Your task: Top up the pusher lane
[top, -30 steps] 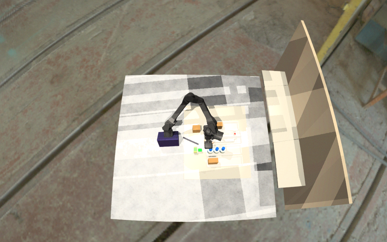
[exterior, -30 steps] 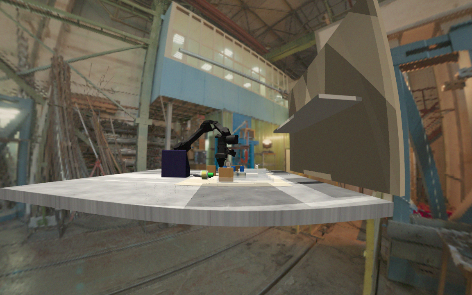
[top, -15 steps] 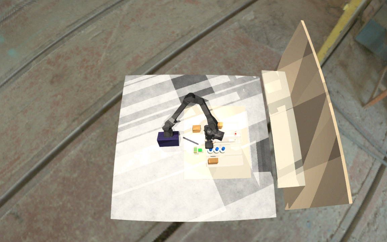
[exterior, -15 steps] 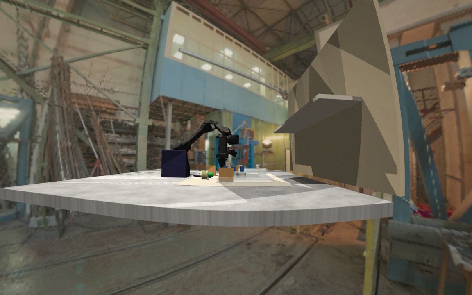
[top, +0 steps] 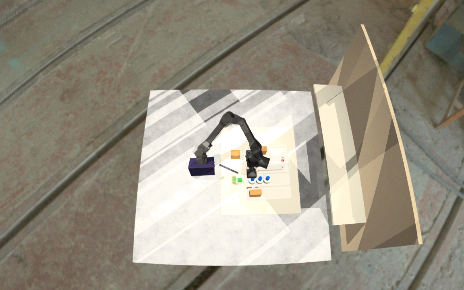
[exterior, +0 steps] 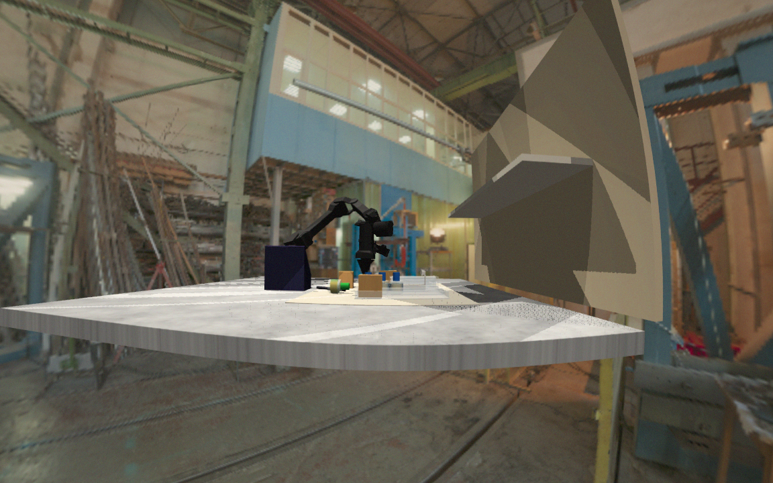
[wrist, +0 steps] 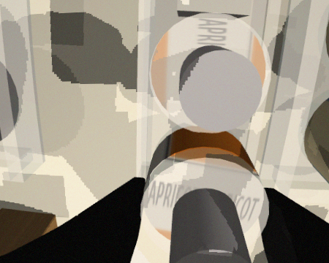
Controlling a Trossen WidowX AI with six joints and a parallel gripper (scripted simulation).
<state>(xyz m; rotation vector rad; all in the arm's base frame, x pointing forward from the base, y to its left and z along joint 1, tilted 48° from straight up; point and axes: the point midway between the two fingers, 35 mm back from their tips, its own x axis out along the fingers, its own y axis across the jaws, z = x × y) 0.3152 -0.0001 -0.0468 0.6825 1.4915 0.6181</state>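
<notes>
My gripper tip is now 140 mm past the dark rod, 50 mm above it and 20 mm to the right of it. Round my gripper tip: orange-brown block (110 mm to the left, 90 mm behind, 20 mm below); then lane (160 mm ahead, 30 mm below, 20 mm to the left).
</notes>
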